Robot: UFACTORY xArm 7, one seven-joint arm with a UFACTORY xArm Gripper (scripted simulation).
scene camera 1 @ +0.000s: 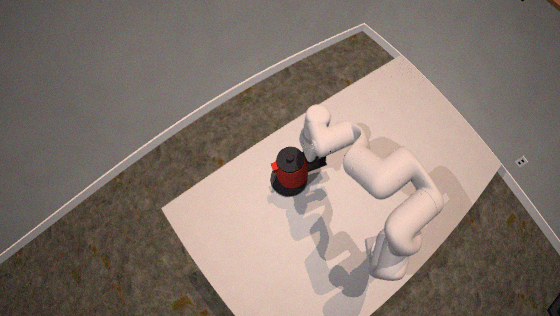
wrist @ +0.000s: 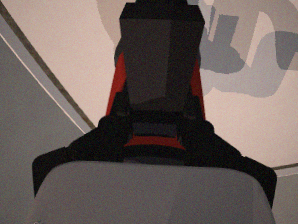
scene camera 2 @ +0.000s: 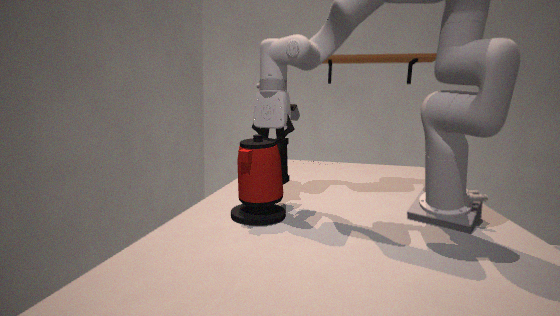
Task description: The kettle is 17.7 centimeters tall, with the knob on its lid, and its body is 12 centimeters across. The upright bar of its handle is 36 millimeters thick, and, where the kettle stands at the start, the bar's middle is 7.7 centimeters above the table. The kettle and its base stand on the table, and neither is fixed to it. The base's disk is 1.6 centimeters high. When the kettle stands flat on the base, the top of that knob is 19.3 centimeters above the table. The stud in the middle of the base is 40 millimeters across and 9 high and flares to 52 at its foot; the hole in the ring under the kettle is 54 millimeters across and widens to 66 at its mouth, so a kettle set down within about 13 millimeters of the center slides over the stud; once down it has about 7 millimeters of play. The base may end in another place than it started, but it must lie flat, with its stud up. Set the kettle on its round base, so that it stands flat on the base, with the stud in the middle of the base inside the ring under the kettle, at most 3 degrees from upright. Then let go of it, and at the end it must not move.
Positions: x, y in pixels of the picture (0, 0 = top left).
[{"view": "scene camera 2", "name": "red kettle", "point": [262, 171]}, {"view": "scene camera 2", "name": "round black base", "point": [248, 215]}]
